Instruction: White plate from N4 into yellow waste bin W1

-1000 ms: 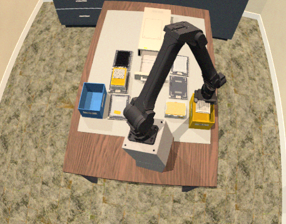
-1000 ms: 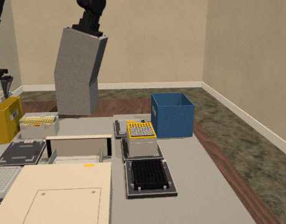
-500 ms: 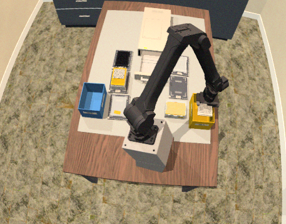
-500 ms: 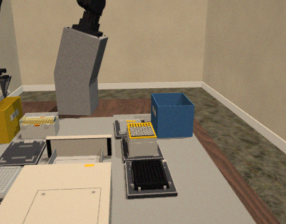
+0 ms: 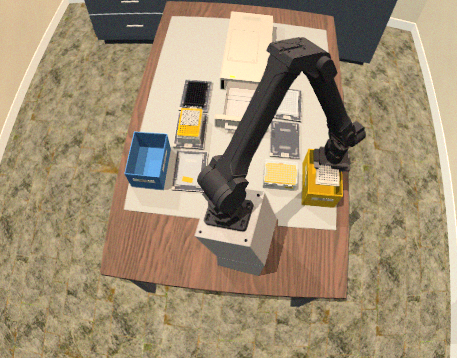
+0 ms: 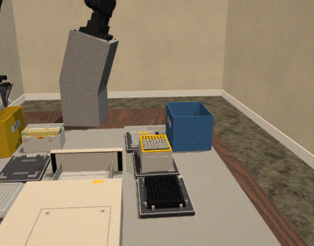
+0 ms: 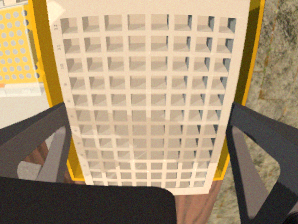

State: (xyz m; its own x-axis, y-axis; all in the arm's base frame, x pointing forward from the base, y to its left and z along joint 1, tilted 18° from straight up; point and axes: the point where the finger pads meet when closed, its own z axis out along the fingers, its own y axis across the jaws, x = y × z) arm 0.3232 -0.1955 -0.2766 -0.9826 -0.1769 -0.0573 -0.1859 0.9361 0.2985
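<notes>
Right now the white plate is right at my hand. From my hand the other things lie so: clear plate: 320 mm ahead, 200 mm to the left, 130 mm below; yellow waste bin: 110 mm below; dark nest: 150 mm ahead, 170 mm to the left, 140 mm below.
</notes>
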